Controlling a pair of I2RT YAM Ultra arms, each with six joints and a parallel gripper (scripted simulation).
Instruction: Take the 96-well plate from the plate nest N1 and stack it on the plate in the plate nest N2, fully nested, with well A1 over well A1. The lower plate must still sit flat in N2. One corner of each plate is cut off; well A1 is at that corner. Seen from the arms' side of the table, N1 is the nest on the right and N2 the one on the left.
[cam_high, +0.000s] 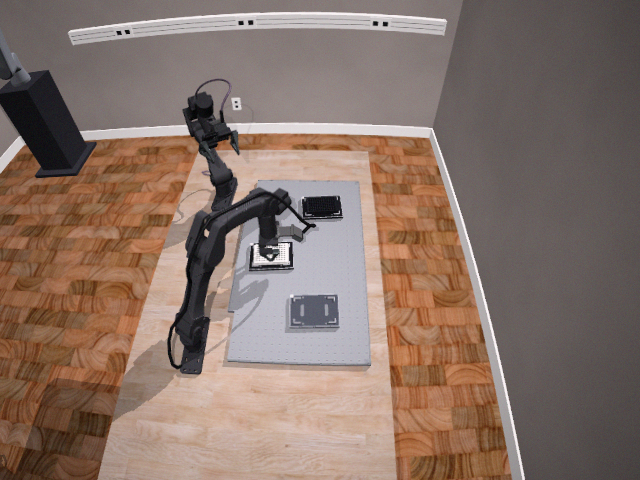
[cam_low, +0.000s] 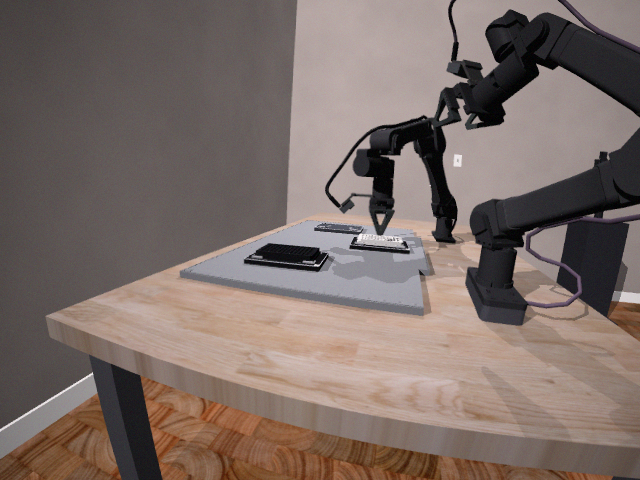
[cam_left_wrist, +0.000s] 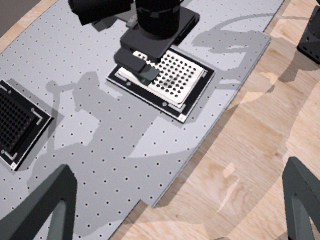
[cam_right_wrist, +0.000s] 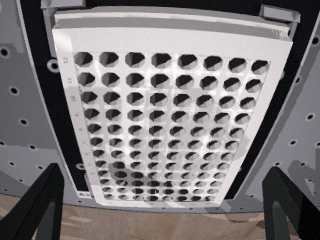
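Now: the white 96-well plate 3 cm below my right hand. The rest, counted from my right hand: grey plate nest 16 cm ahead, 22 cm to the right, 4 cm below; black 96-well plate 18 cm ahead, 25 cm to the left, 3 cm below; black plate nest 4 cm below.
Now: the white 96-well plate 15 cm ahead of my left hand, 19 cm to the right of it and 30 cm below it. From my left hand the other things lie so: grey plate nest: 30 cm ahead, 42 cm to the right, 31 cm below; black 96-well plate: 33 cm ahead, 6 cm to the left, 30 cm below; black plate nest: 15 cm ahead, 19 cm to the right, 31 cm below.
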